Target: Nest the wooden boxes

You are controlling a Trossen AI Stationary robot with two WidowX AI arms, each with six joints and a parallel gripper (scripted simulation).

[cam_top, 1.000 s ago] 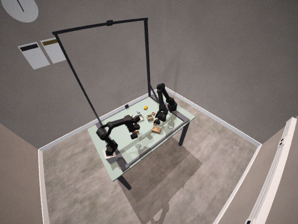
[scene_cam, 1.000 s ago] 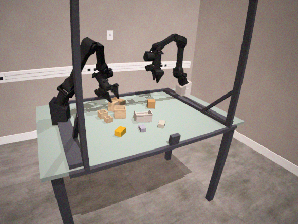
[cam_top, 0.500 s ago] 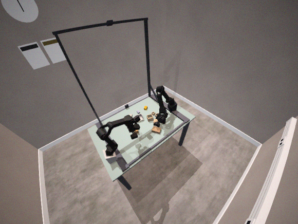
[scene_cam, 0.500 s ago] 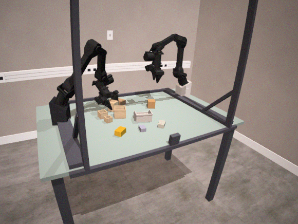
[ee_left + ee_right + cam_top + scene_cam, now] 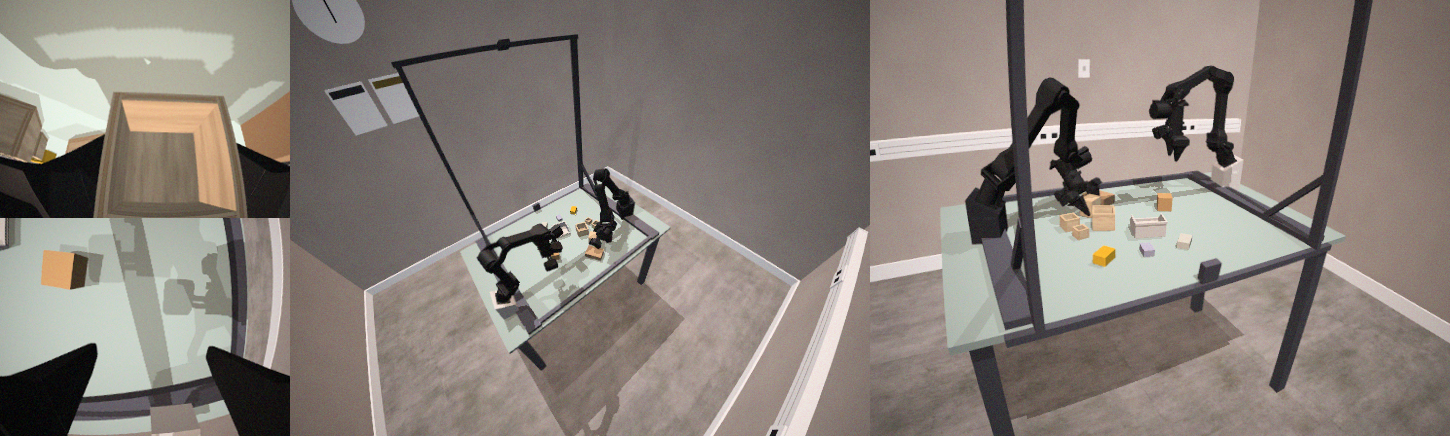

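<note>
The flat brown box lies 8 cm ahead of my left hand, 7 cm to the right of it and 2 cm below it. Also, from my left hand: cream block: 34 cm behind, 14 cm to the right, 3 cm below; then orange cube: 9 cm behind, 25 cm to the right, 1 cm below; then purple block: 33 cm behind, 2 cm to the right, 3 cm below.
</note>
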